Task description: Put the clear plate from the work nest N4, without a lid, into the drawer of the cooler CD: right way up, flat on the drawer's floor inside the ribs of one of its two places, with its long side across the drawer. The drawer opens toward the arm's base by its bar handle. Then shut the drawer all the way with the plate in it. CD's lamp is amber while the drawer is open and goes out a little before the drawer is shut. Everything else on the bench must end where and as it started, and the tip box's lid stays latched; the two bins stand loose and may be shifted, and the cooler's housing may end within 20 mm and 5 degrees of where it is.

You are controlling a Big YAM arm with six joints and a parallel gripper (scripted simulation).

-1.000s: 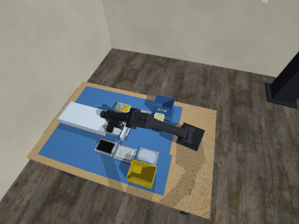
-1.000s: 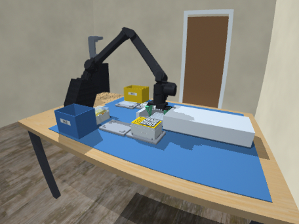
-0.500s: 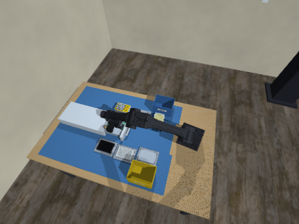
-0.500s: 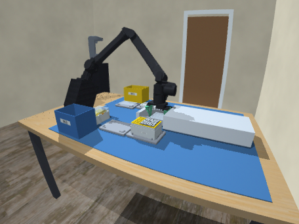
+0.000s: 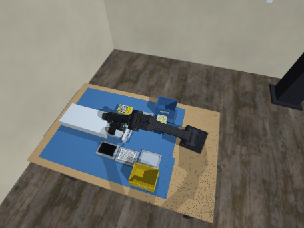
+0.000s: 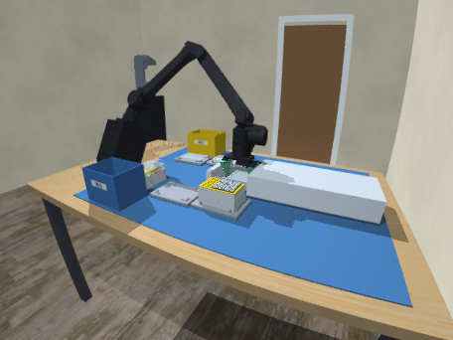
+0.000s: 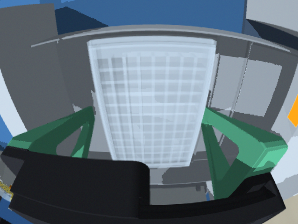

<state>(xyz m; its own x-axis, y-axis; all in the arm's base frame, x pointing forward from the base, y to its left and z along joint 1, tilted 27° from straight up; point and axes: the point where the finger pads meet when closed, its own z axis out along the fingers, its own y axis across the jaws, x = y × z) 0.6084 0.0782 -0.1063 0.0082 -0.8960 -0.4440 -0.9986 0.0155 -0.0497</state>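
Now: hand right at the clear plate. From my hand the other things lie so: black plate (19 cm to the left, 2 cm ahead); drawer (5 cm ahead); white cooler CD (16 cm ahead, 1 cm above).
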